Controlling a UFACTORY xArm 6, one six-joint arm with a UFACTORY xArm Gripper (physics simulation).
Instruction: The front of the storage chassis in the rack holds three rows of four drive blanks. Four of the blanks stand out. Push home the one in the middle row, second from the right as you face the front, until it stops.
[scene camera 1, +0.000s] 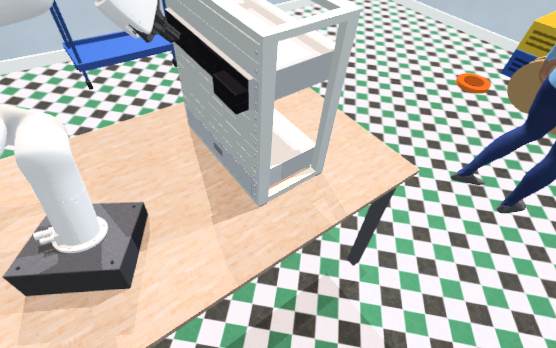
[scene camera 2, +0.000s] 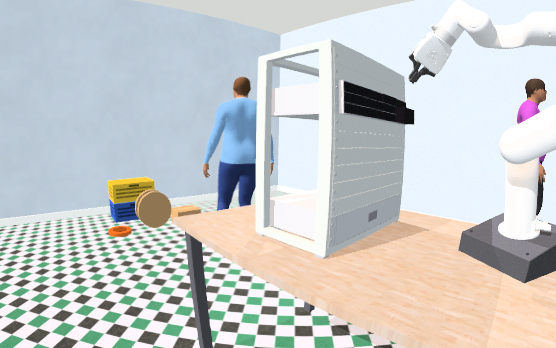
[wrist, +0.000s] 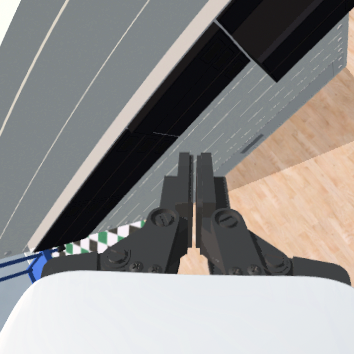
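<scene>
The storage chassis (scene camera 1: 200, 52) (scene camera 2: 370, 102) (wrist: 107, 185) is a black band across the upper front of the grey rack (scene camera 1: 264, 120) (scene camera 2: 325, 150). At its right end, as one faces the front, a black block of drive blanks (scene camera 1: 231, 92) (scene camera 2: 410, 116) (wrist: 300, 37) stands out; how many rows it spans is unclear. The second column from the right (wrist: 190, 77) looks nearly flush in the wrist view; its separate rows are too dark to tell. My gripper (scene camera 1: 173, 35) (scene camera 2: 412, 79) (wrist: 194, 174) is shut and empty. In scene camera 2 it shows apart from the chassis, higher than the protruding block.
The rack stands on a wooden table (scene camera 1: 165, 175) (scene camera 2: 400, 260) (wrist: 300, 170), with the arm's dark base (scene camera 1: 125, 250) (scene camera 2: 485, 245) in front of it. A blue cart (scene camera 1: 115, 50) stands beyond the table. A person (scene camera 2: 237, 130) (scene camera 1: 525, 135) stands behind the rack.
</scene>
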